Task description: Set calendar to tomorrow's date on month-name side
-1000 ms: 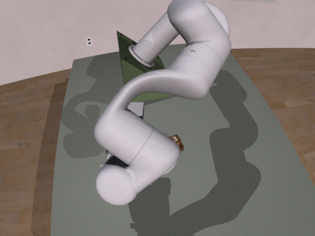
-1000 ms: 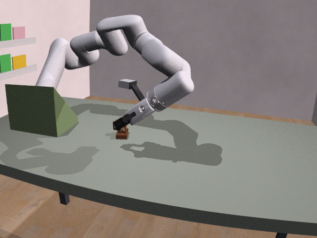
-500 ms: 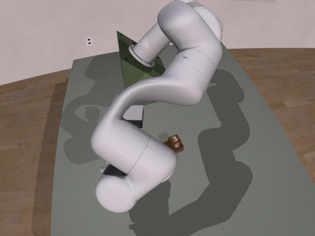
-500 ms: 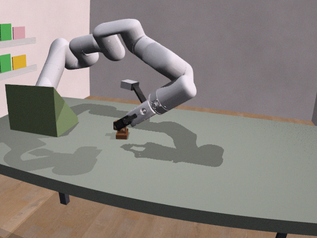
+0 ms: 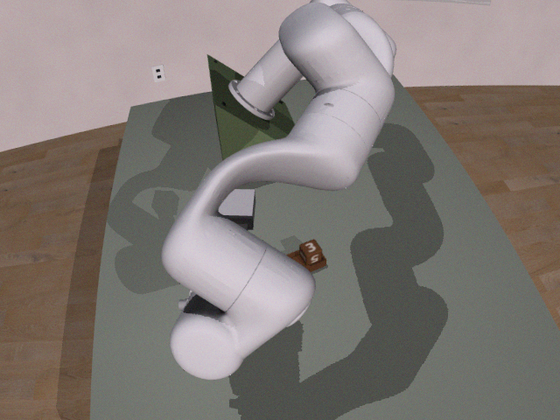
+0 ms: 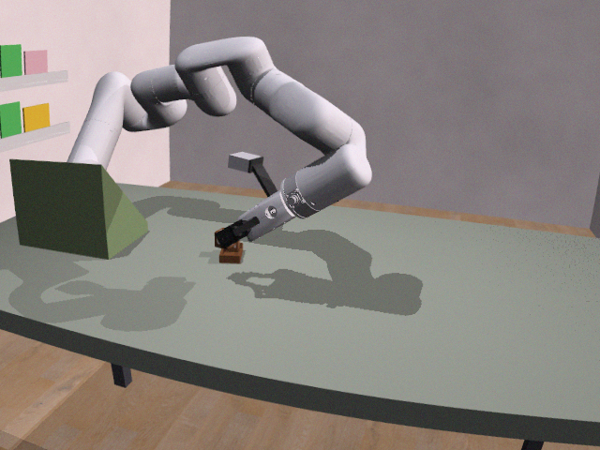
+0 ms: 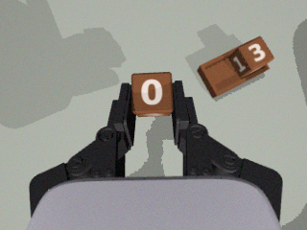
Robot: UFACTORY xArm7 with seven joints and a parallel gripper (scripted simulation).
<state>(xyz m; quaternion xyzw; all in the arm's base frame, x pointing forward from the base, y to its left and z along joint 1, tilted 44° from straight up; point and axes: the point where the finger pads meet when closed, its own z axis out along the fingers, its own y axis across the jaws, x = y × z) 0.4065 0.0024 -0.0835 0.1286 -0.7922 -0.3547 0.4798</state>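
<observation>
Right now my hand is 5 cm past the tray, 11 cm to the right of it and 8 cm above it. The rest, counted from my hand: brown cube (2 cm behind, 1 cm below).
</observation>
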